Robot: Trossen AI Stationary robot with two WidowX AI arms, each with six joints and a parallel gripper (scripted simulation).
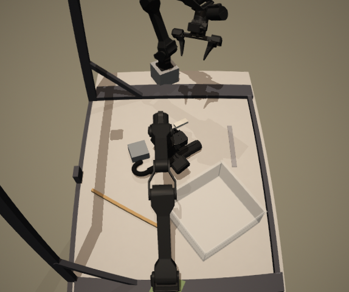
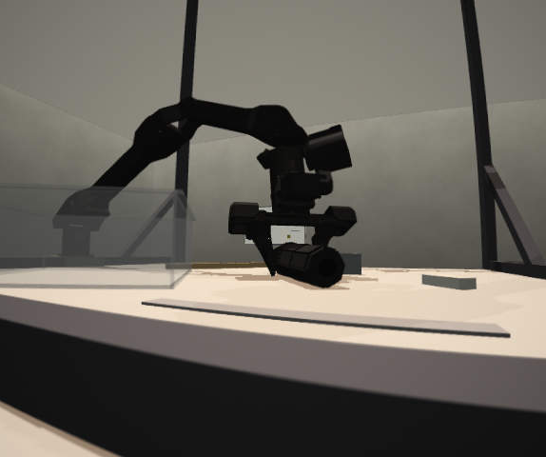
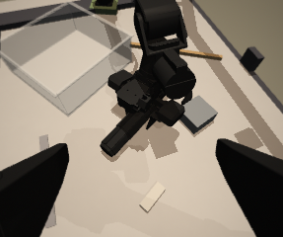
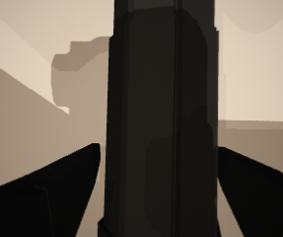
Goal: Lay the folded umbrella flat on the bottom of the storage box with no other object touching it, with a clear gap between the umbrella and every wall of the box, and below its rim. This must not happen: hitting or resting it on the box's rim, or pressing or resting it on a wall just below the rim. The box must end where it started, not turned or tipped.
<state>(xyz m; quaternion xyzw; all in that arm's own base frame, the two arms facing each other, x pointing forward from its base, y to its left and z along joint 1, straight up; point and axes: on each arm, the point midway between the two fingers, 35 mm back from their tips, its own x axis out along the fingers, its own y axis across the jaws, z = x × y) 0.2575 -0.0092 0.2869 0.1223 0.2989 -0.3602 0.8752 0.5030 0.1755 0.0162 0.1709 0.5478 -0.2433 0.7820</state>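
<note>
My right gripper is now 20 mm past the black umbrella, 20 mm above it and 10 mm to the right of it. The rest, counted from my right hand: grey strip (240 mm ahead, 70 mm to the left, 40 mm below); then small white block (190 mm to the left, 40 mm ahead, 30 mm below); then grey block (140 mm behind, 40 mm to the left, 20 mm below).
</note>
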